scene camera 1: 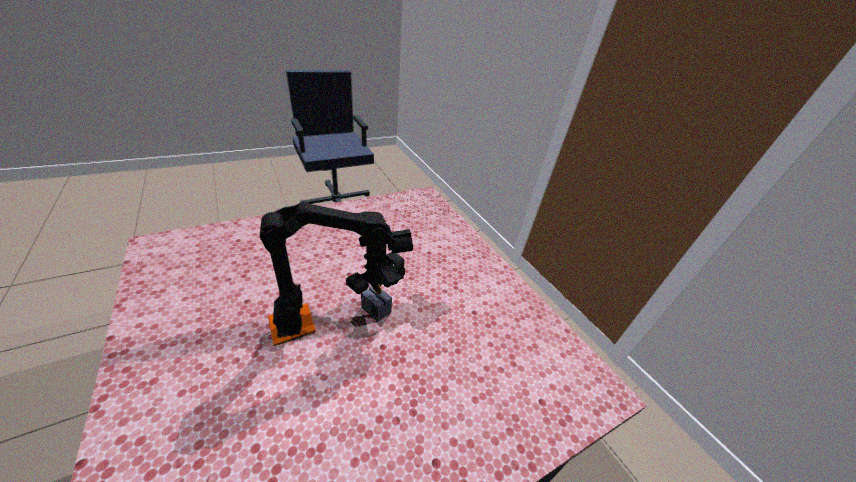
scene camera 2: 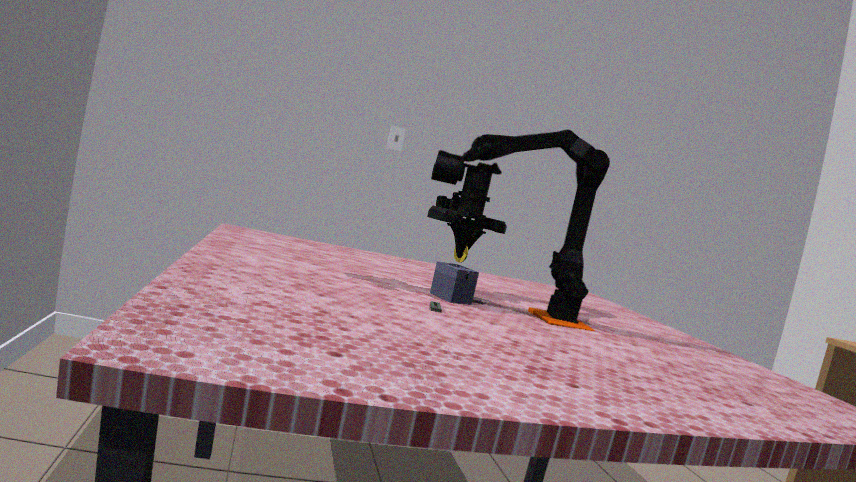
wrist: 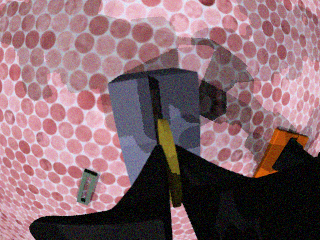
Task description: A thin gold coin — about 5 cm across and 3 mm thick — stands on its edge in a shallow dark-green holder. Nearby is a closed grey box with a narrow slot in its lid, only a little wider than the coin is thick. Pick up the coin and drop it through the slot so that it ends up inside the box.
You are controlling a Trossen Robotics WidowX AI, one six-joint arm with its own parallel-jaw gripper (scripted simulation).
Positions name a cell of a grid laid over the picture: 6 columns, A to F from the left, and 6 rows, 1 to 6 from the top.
my gripper: scene camera 1 C4; scene camera 2 D4; wrist D4
